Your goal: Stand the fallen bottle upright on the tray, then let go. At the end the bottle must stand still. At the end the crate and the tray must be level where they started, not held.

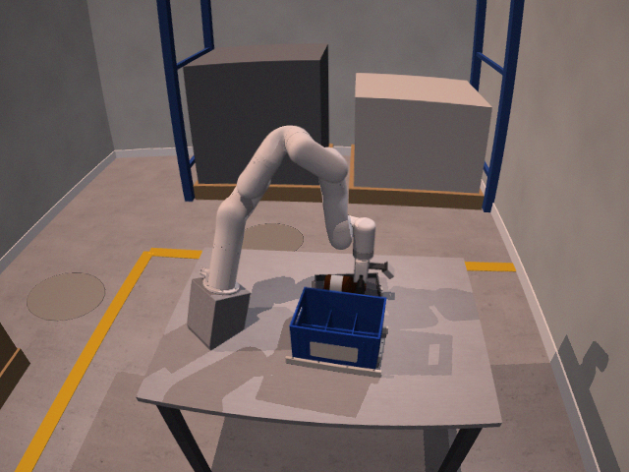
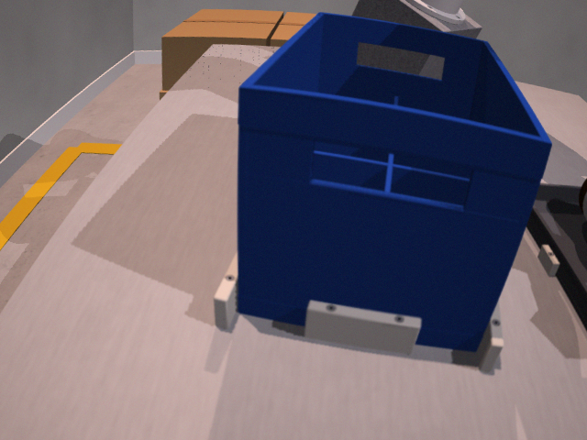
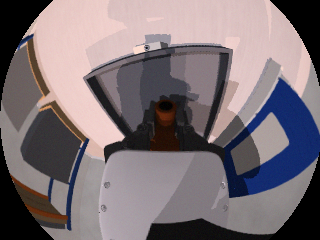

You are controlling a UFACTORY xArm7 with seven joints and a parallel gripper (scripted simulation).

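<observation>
Now: the brown bottle 6 cm behind my hand and 1 cm to the right of it. Also, from my hand: blue crate 28 cm to the right, 4 cm above, 1 cm behind; then tray 5 cm behind, 3 cm below, 1 cm to the right.
</observation>
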